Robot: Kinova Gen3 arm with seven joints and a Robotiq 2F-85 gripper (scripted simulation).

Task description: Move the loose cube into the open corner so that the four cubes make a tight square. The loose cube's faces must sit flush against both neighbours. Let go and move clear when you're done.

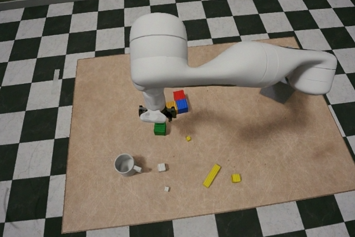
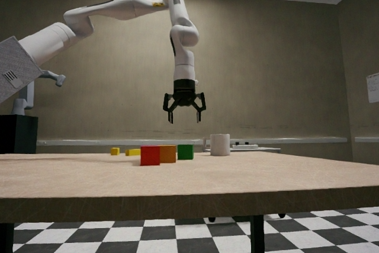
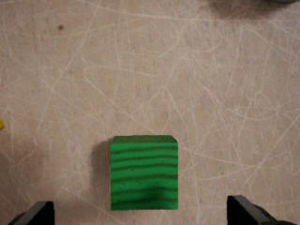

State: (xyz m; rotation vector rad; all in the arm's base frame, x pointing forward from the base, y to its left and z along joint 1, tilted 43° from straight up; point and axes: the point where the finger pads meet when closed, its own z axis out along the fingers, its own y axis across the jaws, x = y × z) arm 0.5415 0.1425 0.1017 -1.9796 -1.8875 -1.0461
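The green cube is 100 mm below my hand. The rest, counted from my hand: blue cube: 120 mm to the right, 100 mm below, 80 mm behind; then small yellow block: 130 mm behind, 120 mm below, 30 mm to the left; then orange cube: 110 mm to the right, 100 mm below, 40 mm behind.
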